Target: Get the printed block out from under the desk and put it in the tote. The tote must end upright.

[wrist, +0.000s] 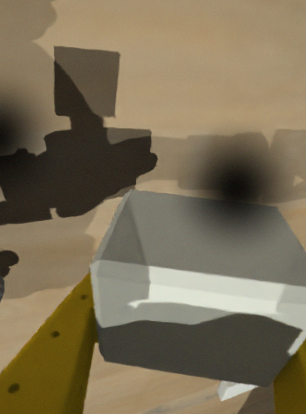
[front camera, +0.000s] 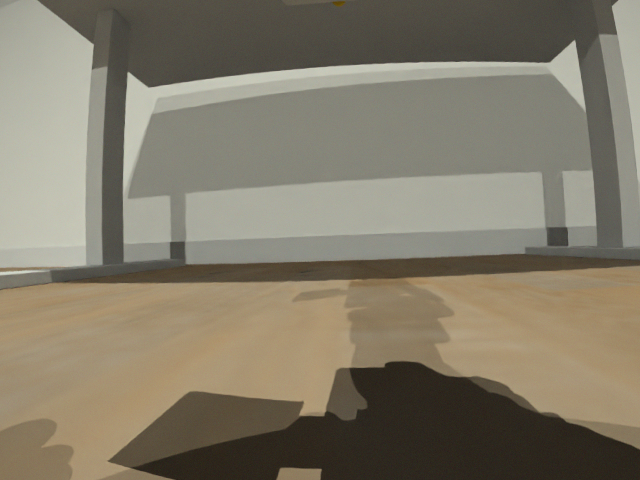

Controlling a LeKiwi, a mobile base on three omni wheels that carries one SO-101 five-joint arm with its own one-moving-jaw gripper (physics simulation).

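The printed block, pale grey and box-shaped, fills much of the lower wrist view, and its lower edge shows at the top of the front view. My gripper is shut on it: the yellow jaws press on its left and right sides. A yellow jaw tip shows beside the block in the front view. The block is held above the wooden floor. The desk stands ahead in the front view, its underside at the top. The tote does not show in either view.
The desk's left leg and right leg stand on low floor bars at each side. A pale wall is behind. Dark shadows of the robot and block fall on the floor. A small white piece shows below the block.
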